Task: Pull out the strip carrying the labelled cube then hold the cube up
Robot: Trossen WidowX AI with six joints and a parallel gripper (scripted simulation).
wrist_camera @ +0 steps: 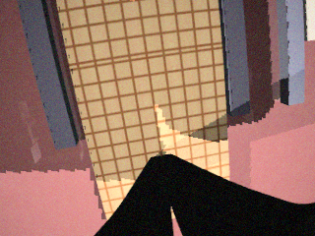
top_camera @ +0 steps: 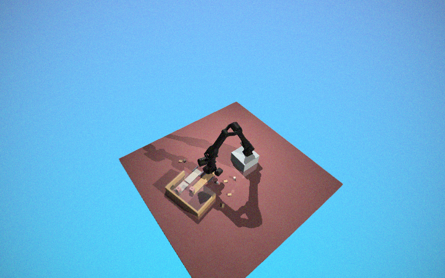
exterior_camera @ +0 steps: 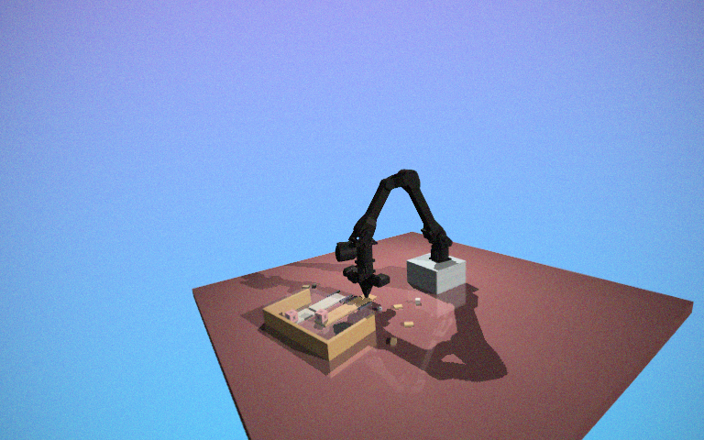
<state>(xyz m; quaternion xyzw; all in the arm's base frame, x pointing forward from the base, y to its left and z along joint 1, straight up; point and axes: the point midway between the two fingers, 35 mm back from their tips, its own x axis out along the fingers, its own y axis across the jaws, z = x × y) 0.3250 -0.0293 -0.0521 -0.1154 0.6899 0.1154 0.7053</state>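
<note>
Right now my gripper tip is 9 cm short of the tan checked strip and 3 cm to the right of it.
</note>
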